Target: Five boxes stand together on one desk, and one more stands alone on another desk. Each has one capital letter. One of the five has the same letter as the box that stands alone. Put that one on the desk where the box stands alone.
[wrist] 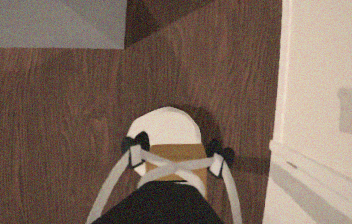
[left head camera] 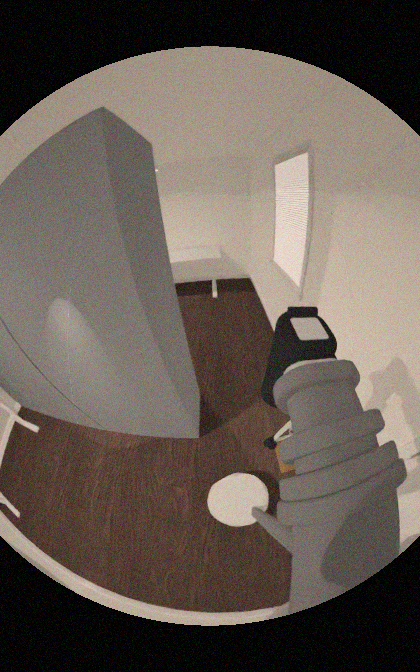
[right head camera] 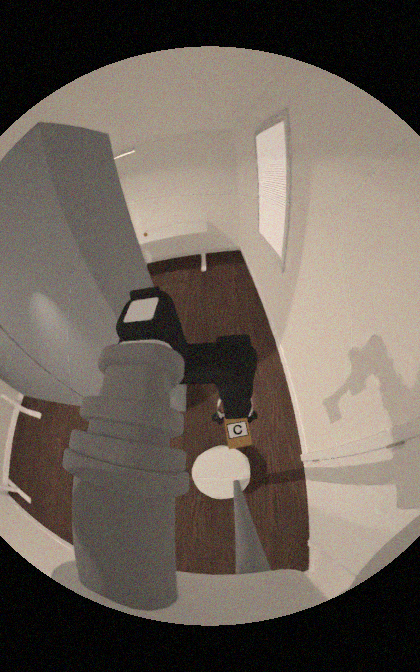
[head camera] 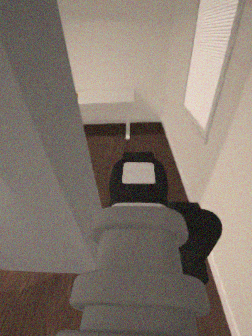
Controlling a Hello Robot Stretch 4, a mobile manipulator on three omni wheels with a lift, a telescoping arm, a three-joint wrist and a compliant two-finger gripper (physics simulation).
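Where they show: gripper, fingertip midpoint: (wrist: 178, 147) (right head camera: 234, 418); robot's base, origin of the base link: (wrist: 166, 140) (right head camera: 221, 470).
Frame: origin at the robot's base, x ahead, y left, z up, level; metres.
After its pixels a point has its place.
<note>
My gripper (right head camera: 235, 417) {x 0.214, y -0.088, z 0.999 m} (wrist: 178, 147) {x 0.214, y -0.088, z 0.999 m} is shut on an orange-brown box (right head camera: 238, 440) {x 0.143, y -0.095, z 1.048 m} (left head camera: 285, 461), which also shows in the wrist view (wrist: 192, 149) {x 0.220, y -0.104, z 1.026 m}. The box hangs from the fingertips above the floor, with a capital C on its white label in the right head view. In the left head view the arm hides most of it. A white desk (head camera: 107, 96) {x 3.106, y 0.543, z 0.692 m} (left head camera: 197, 254) (right head camera: 180, 231) {x 2.937, y 0.465, z 0.692 m} stands at the far wall, partly behind a tall grey block. A tiny brown thing (right head camera: 145, 234) {x 3.117, y 1.111, z 0.715 m} is on it at the block's edge; no letter can be read.
The tall grey block (head camera: 35, 150) {x 0.529, y 0.345, z 1.241 m} (left head camera: 70, 250) (right head camera: 30, 240) {x 0.524, y 0.489, z 1.538 m} (wrist: 60, 25) {x 0.526, y 0.454, z 0.417 m} stands on the left. A wall with a window (head camera: 210, 65) {x 1.672, y -0.608, z 1.327 m} (left head camera: 291, 215) (right head camera: 272, 190) {x 1.757, y -0.605, z 1.378 m} runs along the right. Wooden floor (head camera: 130, 150) {x 2.428, y 0.123, z -0.027 m} lies between them. White legs (left head camera: 25, 422) (right head camera: 25, 407) {x 0.227, y 2.661, z 0.103 m} show at lower left.
</note>
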